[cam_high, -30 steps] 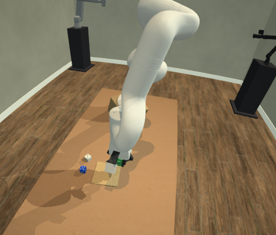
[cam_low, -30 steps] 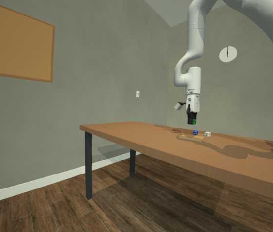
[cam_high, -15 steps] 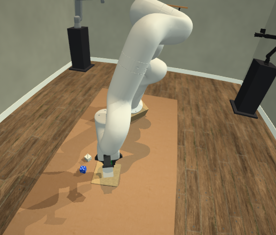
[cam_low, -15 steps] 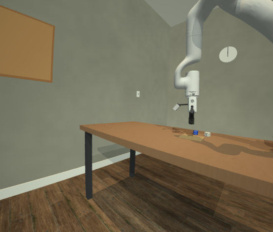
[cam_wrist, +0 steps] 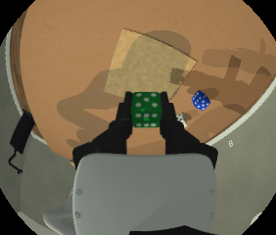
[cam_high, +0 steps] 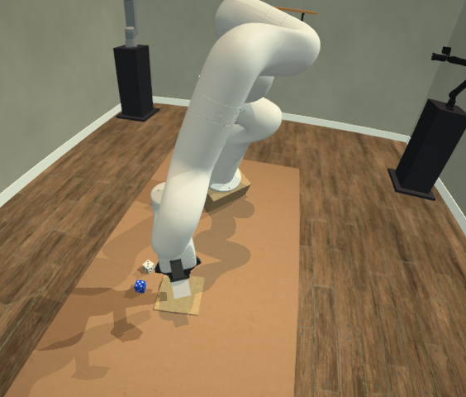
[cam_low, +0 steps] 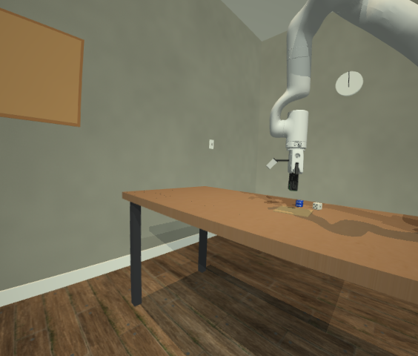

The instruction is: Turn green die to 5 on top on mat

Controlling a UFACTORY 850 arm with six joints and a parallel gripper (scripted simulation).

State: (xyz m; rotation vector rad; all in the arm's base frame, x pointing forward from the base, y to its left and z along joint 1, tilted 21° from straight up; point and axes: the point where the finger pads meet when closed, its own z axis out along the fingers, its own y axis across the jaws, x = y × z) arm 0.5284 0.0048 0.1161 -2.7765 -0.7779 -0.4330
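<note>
Now: the green die 10 mm below my hand. The rest, counted from my hand: blue die 140 mm to the right, 100 mm below, 20 mm ahead; tan mat 110 mm below, 10 mm to the right, 10 mm behind; white die 150 mm to the right, 100 mm below, 60 mm behind.
</note>
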